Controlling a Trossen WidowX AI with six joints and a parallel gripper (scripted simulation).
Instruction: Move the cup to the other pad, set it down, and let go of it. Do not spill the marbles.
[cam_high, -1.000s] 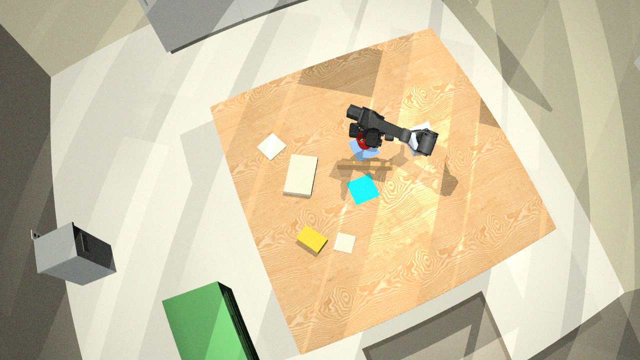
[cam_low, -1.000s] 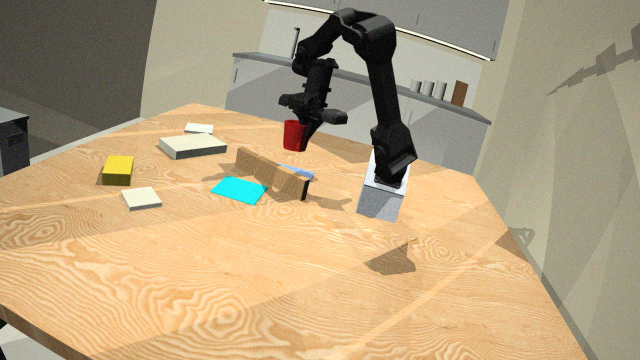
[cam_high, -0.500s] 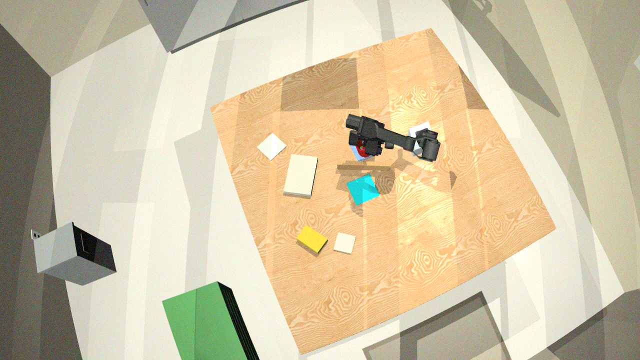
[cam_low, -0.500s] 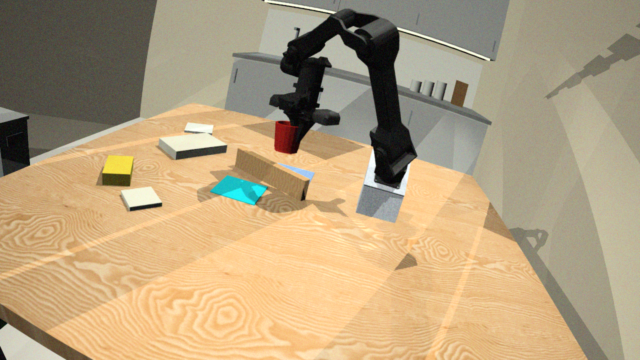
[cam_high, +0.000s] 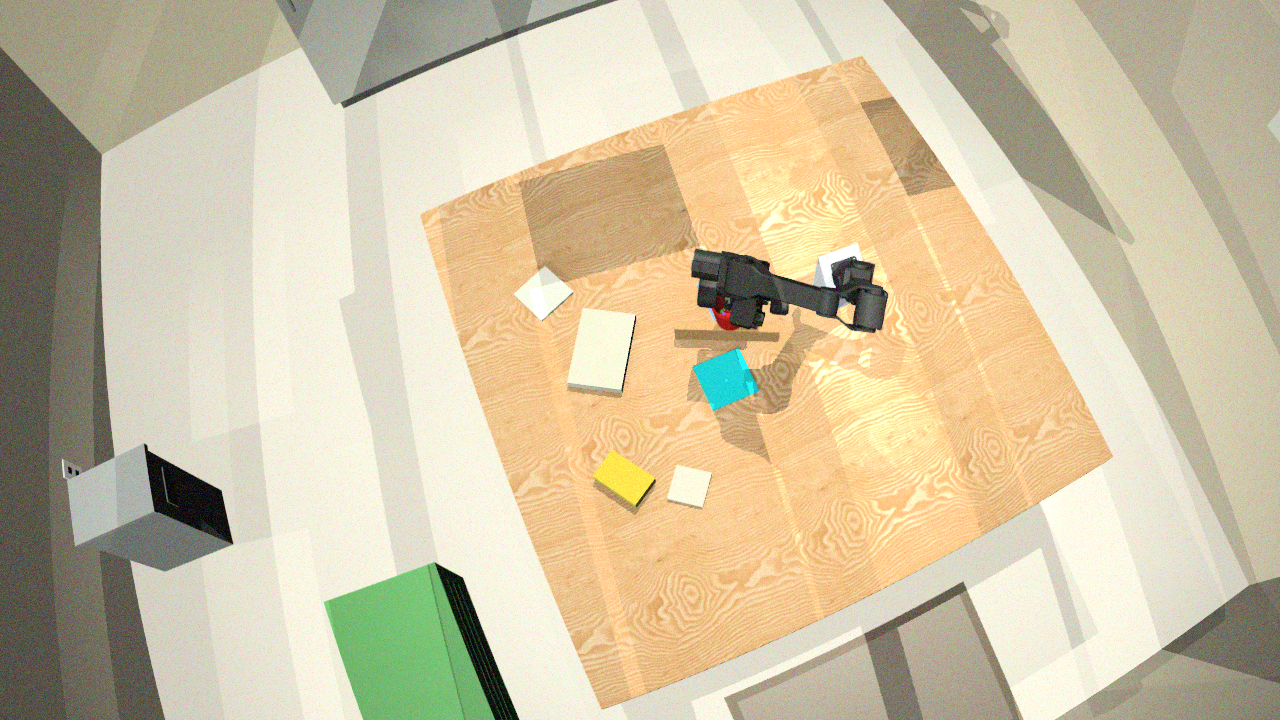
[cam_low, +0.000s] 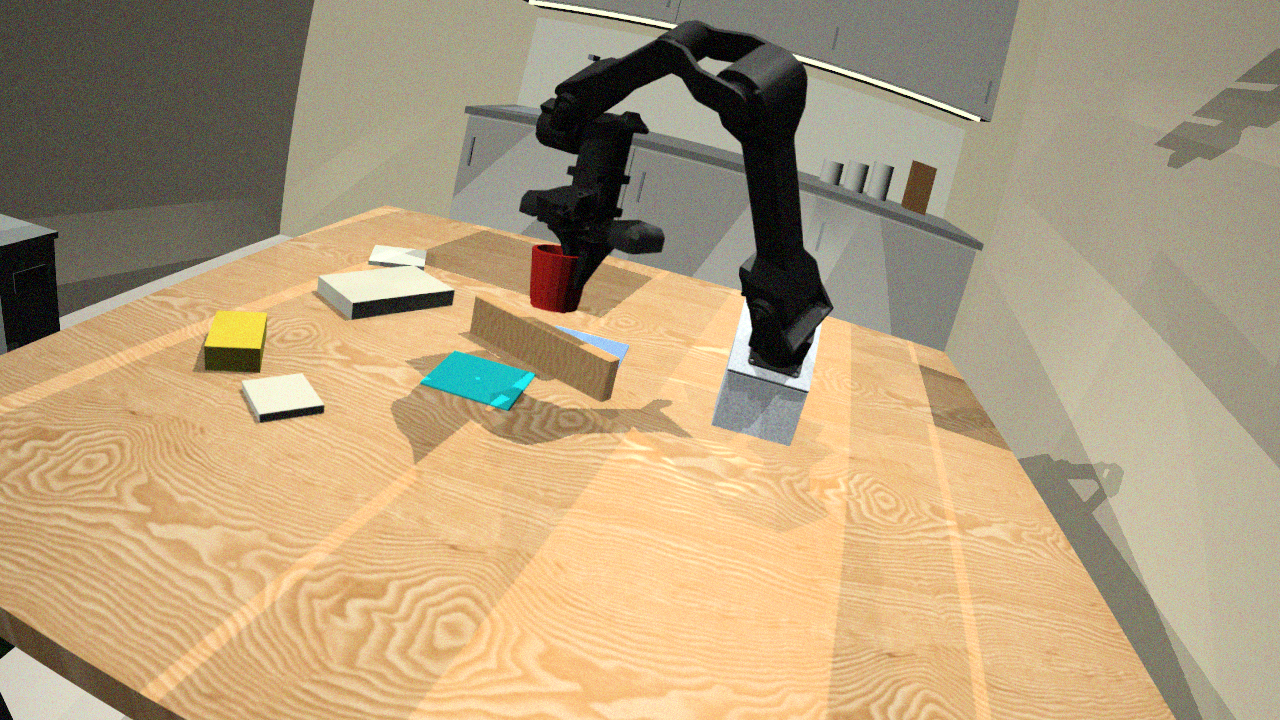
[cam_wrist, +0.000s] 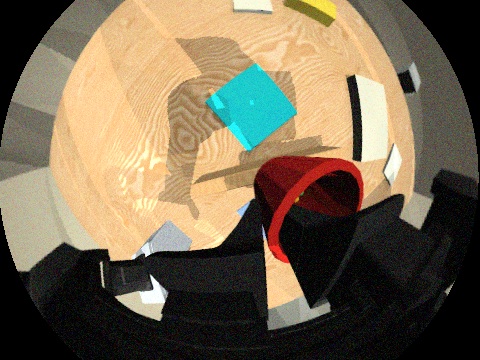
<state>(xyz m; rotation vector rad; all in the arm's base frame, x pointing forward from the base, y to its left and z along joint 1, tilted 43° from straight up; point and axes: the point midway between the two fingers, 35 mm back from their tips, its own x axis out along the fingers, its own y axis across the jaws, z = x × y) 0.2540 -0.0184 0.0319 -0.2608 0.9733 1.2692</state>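
Right now my gripper tip is 120 mm above the cyan pad, 80 mm to the right of it and 70 mm short of it. Round my gripper tip: red cup (30 mm ahead, 20 mm to the right); low wooden wall (100 mm below, 30 mm ahead, 10 mm to the right); pale blue pad (120 mm below, 100 mm to the right, 10 mm behind).
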